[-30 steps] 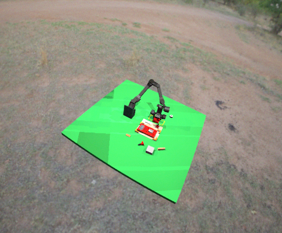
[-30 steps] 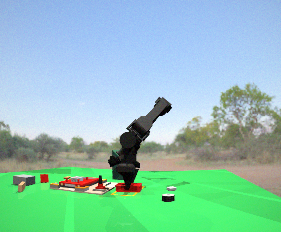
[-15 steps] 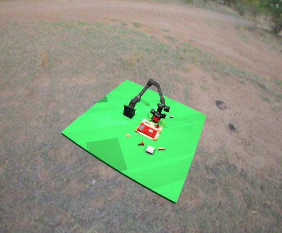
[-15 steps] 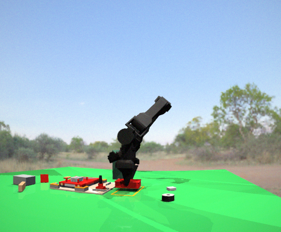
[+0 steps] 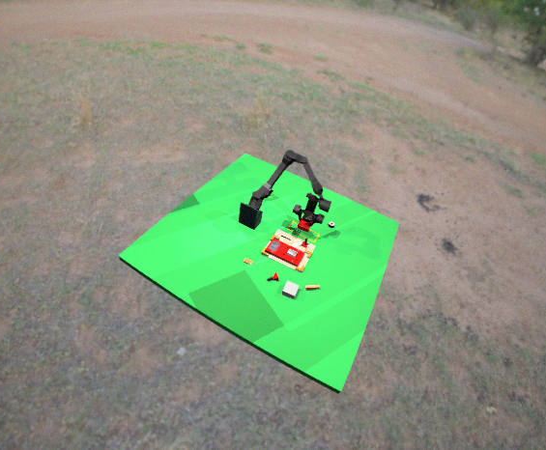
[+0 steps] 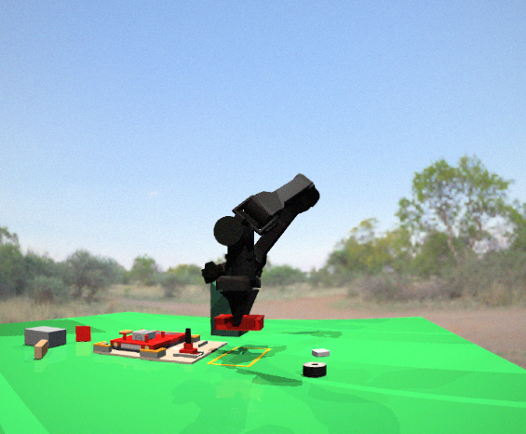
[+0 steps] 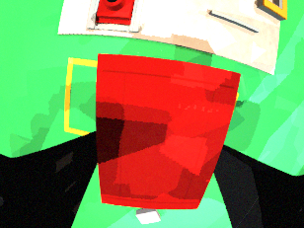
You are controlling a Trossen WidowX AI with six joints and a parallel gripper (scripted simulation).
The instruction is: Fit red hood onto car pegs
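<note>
Right now the grey engine block is 30 mm ahead of my gripper tip, 220 mm to the right of it and 50 mm below it. Round my gripper tip: red hood (right at my gripper tip); pale jig (200 mm to the right, 60 mm below); small grey block (30 mm behind, 170 mm to the left, 70 mm below).
</note>
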